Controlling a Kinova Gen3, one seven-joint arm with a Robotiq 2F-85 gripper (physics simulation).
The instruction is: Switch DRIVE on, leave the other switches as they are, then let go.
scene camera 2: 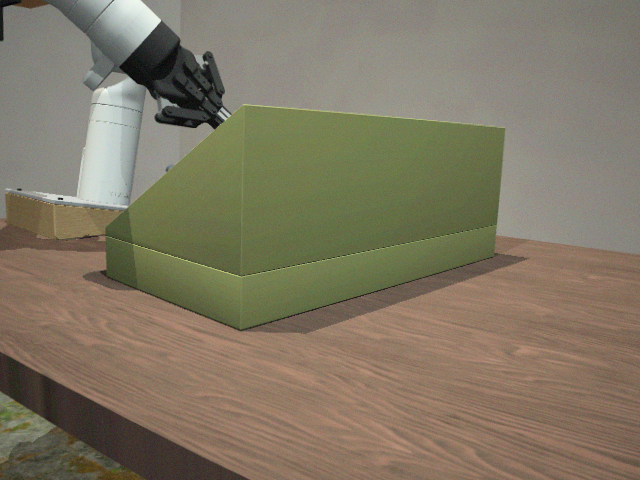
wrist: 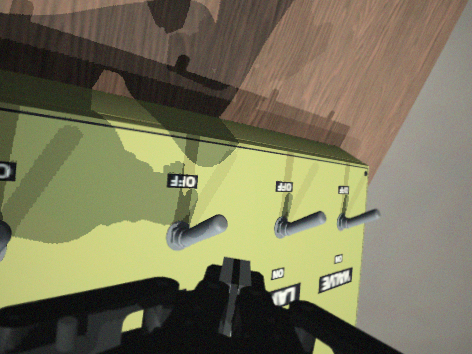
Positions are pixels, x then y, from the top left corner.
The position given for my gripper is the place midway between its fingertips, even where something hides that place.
my gripper: scene camera 2 236,133; wrist 233,276
